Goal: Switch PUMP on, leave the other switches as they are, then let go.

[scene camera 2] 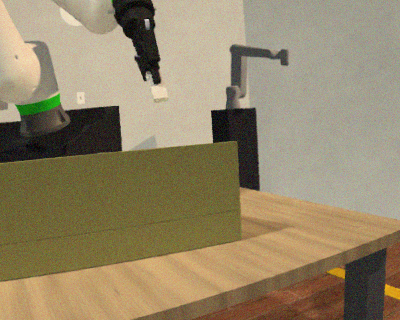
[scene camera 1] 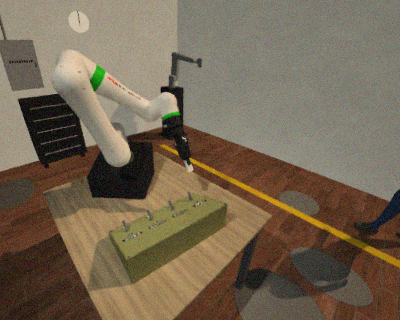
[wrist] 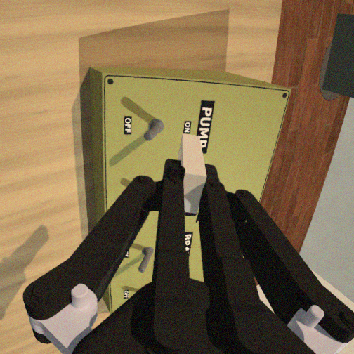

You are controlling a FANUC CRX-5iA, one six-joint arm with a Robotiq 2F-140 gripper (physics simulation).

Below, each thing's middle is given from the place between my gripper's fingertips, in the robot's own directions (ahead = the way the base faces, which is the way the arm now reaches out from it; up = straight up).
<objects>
Right now the olive switch box (scene camera 2: 75,212) is 100 mm ahead of my hand, 220 mm to the right of it and 160 mm below it.
</objects>
